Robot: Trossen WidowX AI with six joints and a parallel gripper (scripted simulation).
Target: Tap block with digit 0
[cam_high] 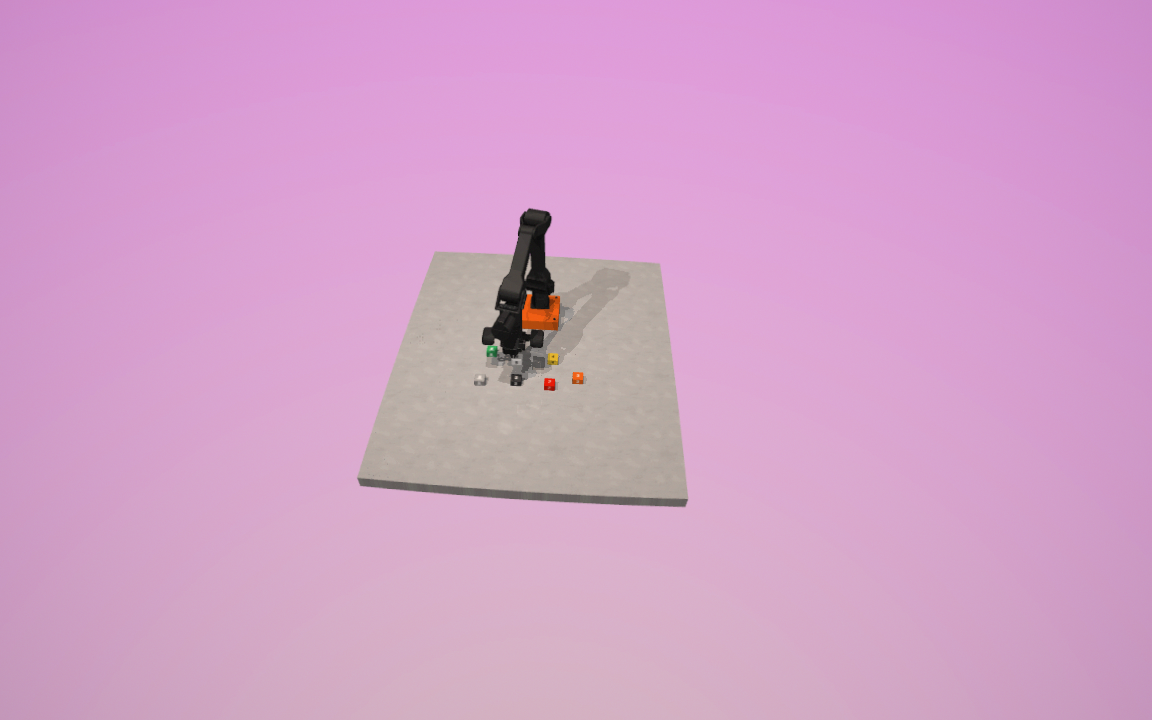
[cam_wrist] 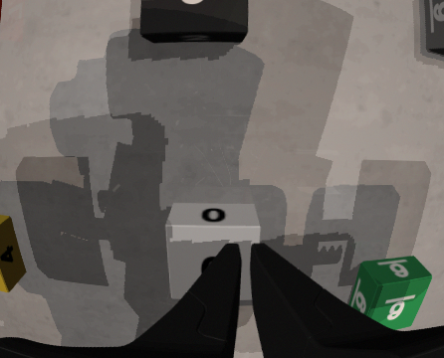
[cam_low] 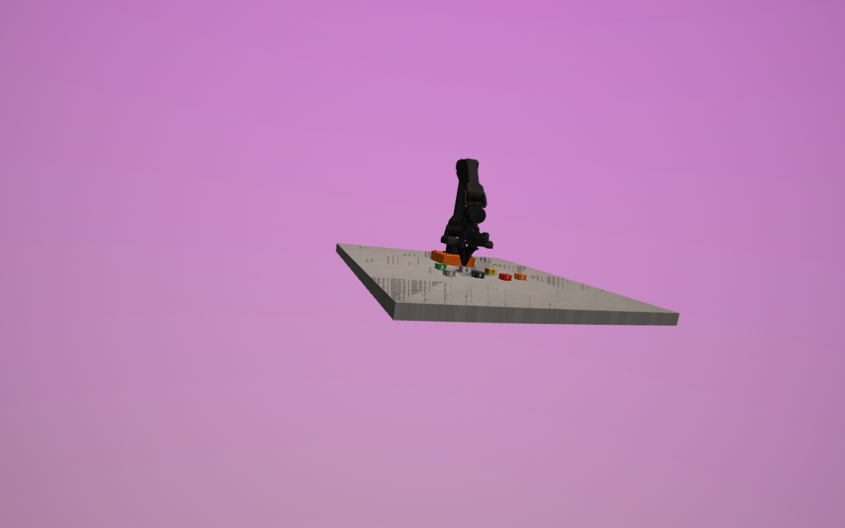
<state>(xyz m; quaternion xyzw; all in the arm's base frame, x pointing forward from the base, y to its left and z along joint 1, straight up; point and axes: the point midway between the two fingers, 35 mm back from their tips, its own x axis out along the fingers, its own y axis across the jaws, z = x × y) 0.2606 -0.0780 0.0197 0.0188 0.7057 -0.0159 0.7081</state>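
My gripper tip is 10 mm past the white block, 10 mm to the right of it and 10 mm above it. From my gripper tip the other things lie so: green block 40 mm behind, 70 mm to the right, 10 mm below; then yellow block 10 mm behind, 120 mm to the left, 10 mm below; then black block 90 mm ahead, 10 mm to the left, 10 mm below.
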